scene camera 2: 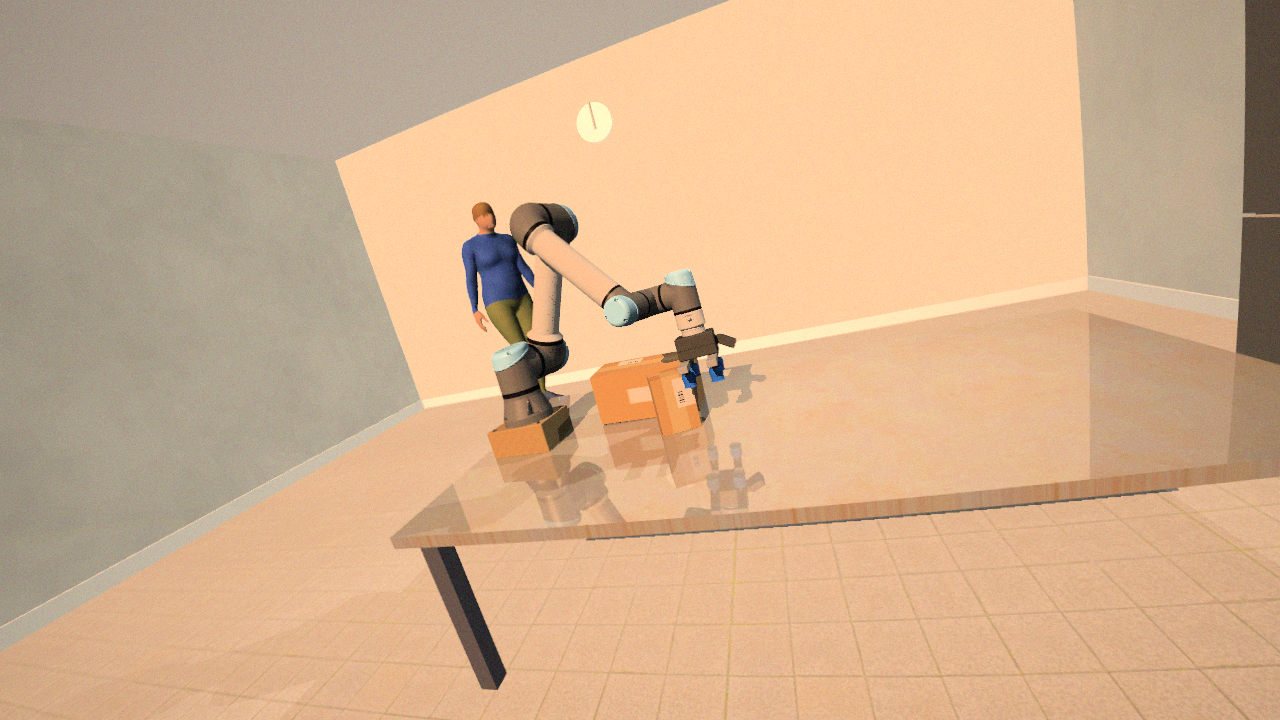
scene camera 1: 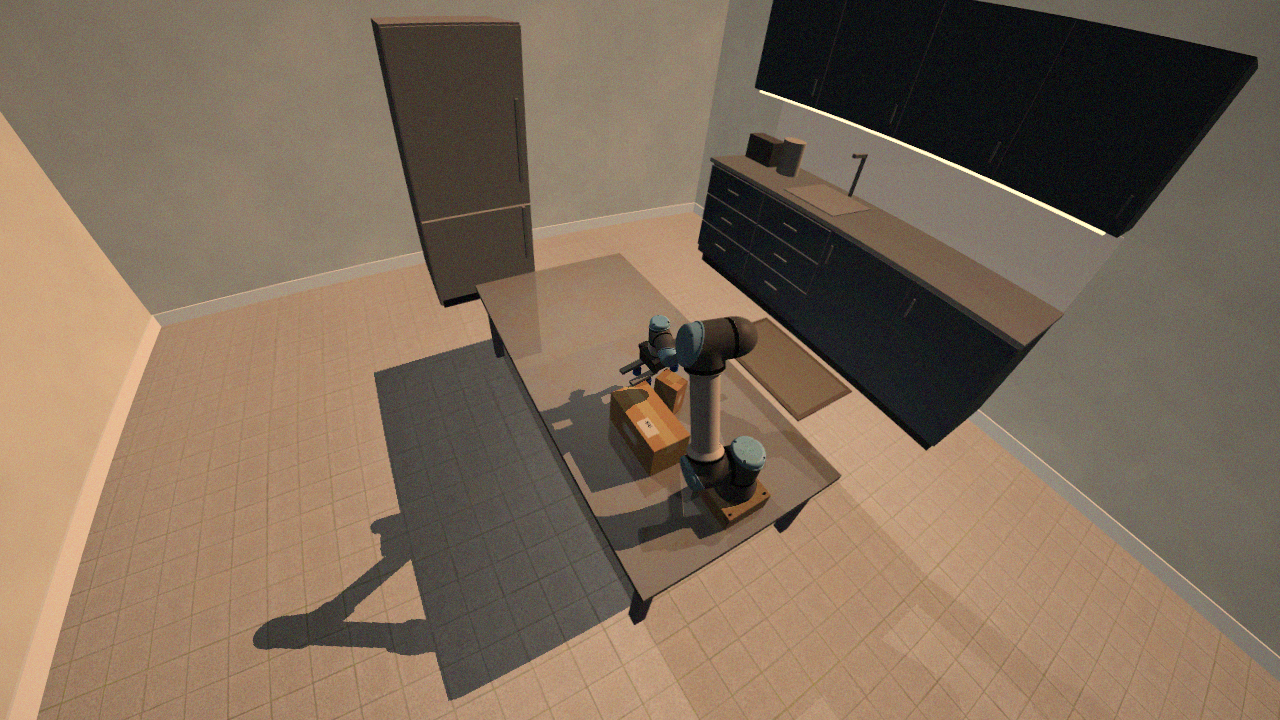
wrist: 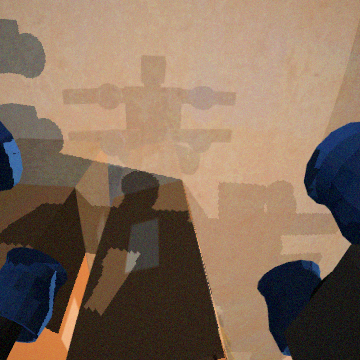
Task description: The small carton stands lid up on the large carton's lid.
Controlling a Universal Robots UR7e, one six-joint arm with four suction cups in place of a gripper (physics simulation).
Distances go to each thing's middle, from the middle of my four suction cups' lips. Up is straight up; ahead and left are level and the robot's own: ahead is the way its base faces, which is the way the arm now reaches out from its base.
Labels:
I see my suction cup 10 cm past the small carton [scene camera 2: 676, 409], 6 cm above it and 1 cm to the left of it. The rest, counted from my suction cup: large carton [scene camera 1: 656, 437] (20 cm behind, 17 cm to the left, 6 cm below).

